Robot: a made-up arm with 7 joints. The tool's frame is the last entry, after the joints. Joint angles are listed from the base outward. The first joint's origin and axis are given. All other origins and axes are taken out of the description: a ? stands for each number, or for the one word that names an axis. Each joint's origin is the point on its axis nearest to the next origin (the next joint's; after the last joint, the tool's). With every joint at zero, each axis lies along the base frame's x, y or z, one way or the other. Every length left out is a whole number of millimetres.
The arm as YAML. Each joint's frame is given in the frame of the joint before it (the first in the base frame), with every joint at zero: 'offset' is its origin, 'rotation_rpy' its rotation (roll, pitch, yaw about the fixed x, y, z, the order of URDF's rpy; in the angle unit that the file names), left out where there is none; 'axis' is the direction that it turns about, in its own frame. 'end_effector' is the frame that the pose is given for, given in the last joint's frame.
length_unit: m
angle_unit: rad
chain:
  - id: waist
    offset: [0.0, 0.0, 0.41]
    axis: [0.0, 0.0, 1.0]
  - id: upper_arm
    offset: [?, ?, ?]
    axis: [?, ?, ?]
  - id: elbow
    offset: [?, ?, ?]
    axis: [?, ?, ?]
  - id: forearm
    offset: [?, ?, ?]
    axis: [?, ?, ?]
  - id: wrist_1
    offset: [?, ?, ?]
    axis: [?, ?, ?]
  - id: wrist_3
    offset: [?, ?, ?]
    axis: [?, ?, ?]
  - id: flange
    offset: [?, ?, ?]
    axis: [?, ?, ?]
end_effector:
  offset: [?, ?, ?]
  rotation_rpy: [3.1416, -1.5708, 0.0]
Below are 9 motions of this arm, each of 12 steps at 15 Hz.
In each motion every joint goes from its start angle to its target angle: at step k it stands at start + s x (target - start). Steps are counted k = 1, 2, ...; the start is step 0. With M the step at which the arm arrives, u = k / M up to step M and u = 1 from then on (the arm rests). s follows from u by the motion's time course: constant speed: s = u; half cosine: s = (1 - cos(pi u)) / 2; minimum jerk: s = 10 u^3 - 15 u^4 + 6 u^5.
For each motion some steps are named. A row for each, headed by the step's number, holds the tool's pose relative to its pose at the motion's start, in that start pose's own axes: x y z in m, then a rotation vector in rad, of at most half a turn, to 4 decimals.
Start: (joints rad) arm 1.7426 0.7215 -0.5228 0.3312 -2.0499 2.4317 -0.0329
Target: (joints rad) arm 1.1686 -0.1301 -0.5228 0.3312 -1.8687 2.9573 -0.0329
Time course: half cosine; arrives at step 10
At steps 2, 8, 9, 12:
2: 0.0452 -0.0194 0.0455 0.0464 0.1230 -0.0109
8: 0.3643 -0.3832 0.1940 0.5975 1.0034 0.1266
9: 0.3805 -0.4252 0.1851 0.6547 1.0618 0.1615
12: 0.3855 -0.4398 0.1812 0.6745 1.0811 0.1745

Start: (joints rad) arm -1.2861 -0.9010 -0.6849 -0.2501 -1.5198 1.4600 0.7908
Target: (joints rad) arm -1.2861 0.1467 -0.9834 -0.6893 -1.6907 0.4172 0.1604
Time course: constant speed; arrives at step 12
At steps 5, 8, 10, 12:
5: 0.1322 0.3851 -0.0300 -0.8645 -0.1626 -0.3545
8: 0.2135 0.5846 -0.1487 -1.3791 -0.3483 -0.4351
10: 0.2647 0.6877 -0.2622 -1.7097 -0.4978 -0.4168
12: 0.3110 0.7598 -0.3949 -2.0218 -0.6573 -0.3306

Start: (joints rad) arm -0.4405 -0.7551 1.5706 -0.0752 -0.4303 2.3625 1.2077
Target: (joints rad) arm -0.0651 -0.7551 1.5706 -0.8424 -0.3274 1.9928 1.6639
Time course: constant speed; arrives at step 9
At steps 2, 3, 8, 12:
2: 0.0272 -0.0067 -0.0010 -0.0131 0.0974 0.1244
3: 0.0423 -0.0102 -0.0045 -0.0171 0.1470 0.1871
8: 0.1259 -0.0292 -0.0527 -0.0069 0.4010 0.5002
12: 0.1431 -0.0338 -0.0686 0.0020 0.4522 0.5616

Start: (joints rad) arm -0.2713 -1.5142 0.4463 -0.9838 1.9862 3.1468 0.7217
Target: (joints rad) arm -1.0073 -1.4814 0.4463 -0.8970 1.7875 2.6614 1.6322
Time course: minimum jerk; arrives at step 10
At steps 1, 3, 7, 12:
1: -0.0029 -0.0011 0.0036 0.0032 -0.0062 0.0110
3: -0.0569 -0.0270 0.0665 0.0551 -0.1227 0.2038
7: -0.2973 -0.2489 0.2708 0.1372 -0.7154 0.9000
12: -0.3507 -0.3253 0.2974 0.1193 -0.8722 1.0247

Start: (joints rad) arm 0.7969 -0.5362 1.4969 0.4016 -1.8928 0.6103 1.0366
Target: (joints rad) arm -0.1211 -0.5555 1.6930 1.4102 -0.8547 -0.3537 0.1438
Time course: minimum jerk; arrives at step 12
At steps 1, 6, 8, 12:
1: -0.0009 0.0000 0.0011 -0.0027 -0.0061 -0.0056
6: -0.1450 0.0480 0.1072 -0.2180 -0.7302 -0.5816
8: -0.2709 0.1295 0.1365 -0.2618 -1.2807 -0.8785
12: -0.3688 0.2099 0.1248 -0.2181 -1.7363 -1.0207

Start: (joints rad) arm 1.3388 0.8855 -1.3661 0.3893 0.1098 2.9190 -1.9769
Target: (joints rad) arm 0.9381 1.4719 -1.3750 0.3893 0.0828 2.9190 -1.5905
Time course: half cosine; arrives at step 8
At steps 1, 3, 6, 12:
1: -0.0166 0.0005 0.0133 -0.0164 -0.0087 -0.0052
3: -0.1356 0.0219 0.1053 -0.1385 -0.0705 -0.0372
6: -0.3696 0.1475 0.2546 -0.4118 -0.1900 -0.0741
12: -0.4291 0.1963 0.2818 -0.4907 -0.2203 -0.0781

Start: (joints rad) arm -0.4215 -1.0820 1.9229 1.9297 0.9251 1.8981 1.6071
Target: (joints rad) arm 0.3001 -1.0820 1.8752 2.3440 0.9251 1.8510 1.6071
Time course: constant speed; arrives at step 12
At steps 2, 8, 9, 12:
2: 0.0410 0.0480 0.0220 -0.1527 0.1047 -0.0175
8: 0.1600 0.1846 0.0212 -0.6154 0.4083 -0.0919
9: 0.1781 0.2039 0.0125 -0.6931 0.4573 -0.1076
12: 0.2277 0.2524 -0.0246 -0.9269 0.6015 -0.1604

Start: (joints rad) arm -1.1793 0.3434 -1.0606 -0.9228 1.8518 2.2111 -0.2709
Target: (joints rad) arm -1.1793 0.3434 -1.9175 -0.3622 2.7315 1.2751 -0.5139
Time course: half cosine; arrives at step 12
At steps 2, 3, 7, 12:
2: -0.0150 0.0201 -0.0059 -0.0260 -0.1054 -0.0254
3: -0.0307 0.0451 -0.0141 -0.0571 -0.2259 -0.0539
7: -0.0692 0.2114 -0.0768 -0.2441 -0.8398 -0.1722
12: -0.0303 0.3270 -0.1139 -0.3515 -1.1587 -0.1922

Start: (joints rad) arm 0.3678 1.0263 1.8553 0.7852 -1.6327 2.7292 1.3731
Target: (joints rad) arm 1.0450 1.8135 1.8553 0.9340 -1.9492 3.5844 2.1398
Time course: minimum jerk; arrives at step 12
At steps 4, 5, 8, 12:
4: 0.0457 -0.1210 0.0959 0.3678 -0.0915 0.0487
5: 0.0693 -0.2079 0.1459 0.5861 -0.2029 0.0733
8: 0.0943 -0.5089 0.2501 1.0824 -0.8233 0.1055
12: 0.0722 -0.6494 0.2757 1.1513 -1.2249 0.0977

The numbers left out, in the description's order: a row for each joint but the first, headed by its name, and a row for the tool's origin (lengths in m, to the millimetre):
upper_arm: xyz 0.0 -0.069 0.0, axis 0.0 -1.0 0.0
elbow: xyz 0.0 0.0 0.435, axis 0.0 0.0 1.0
forearm: xyz 0.025 0.058 0.0, axis 0.0 1.0 0.0
wrist_1: xyz -0.016 0.0 0.443, axis 0.0 0.0 1.0
wrist_3: xyz 0.0 -0.119 0.0, axis 0.0 -1.0 0.0
flange: xyz 0.015 0.0 0.11, axis 1.0 0.0 0.0
tool: xyz 0.0 0.0 0.0

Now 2 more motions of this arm.
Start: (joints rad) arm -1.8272 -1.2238 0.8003 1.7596 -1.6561 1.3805 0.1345
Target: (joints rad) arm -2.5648 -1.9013 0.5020 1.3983 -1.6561 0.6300 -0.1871
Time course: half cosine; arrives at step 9
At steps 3, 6, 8, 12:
3: -0.1909 0.0604 0.0481 -0.0331 -0.2772 0.1946
6: -0.5826 -0.0019 0.1135 0.1518 -0.7682 0.5633
8: -0.7198 -0.0990 0.1405 0.3296 -0.9248 0.7045
12: -0.7358 -0.1147 0.1445 0.3579 -0.9425 0.7223

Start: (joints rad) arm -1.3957 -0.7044 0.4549 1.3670 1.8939 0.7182 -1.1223
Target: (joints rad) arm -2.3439 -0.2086 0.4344 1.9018 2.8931 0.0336 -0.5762
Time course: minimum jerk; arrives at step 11
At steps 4, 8, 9, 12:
4: 0.0515 -0.0352 -0.0992 0.1621 0.2768 0.2142
8: 0.1244 -0.1489 -0.3432 0.7672 0.8850 0.2904
9: 0.1272 -0.1669 -0.3789 0.8594 0.9490 0.2442
12: 0.1277 -0.1768 -0.3983 0.9080 0.9804 0.2136

